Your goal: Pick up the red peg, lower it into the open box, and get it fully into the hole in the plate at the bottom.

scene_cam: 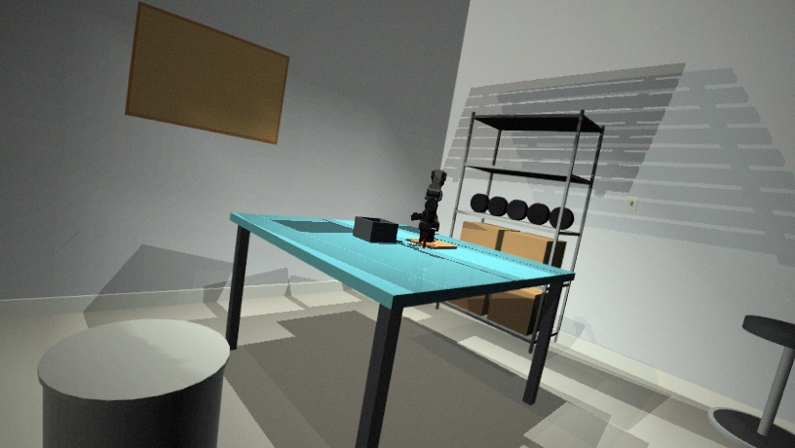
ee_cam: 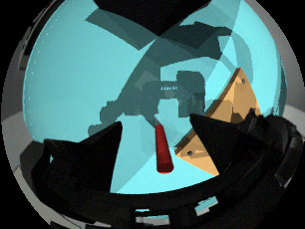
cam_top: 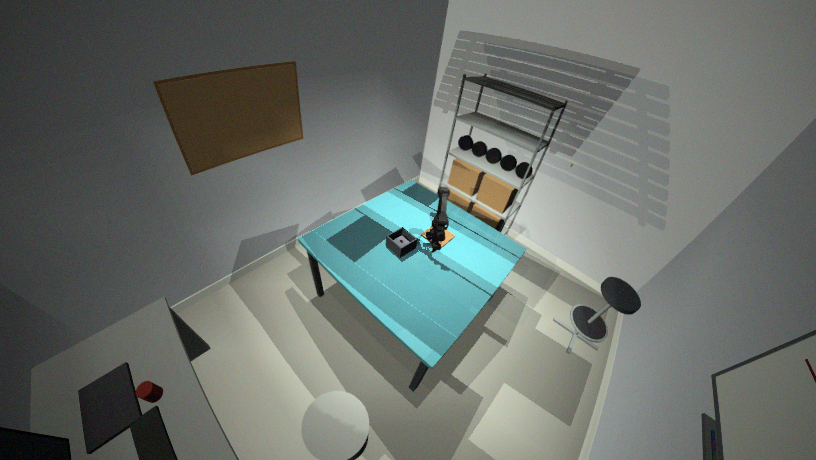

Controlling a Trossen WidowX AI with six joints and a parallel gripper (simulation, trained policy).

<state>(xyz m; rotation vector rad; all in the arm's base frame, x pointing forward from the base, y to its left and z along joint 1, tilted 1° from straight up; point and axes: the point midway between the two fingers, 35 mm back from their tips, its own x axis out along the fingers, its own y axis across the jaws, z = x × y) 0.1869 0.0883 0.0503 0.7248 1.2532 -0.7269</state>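
Right now my gripper tip is 2 cm past the red peg, 2 cm to the right of it and 1 cm below it. Also, from my gripper tip: dark box (12 cm ahead, 20 cm to the right); then grey plate (12 cm ahead, 20 cm to the right, 2 cm above).
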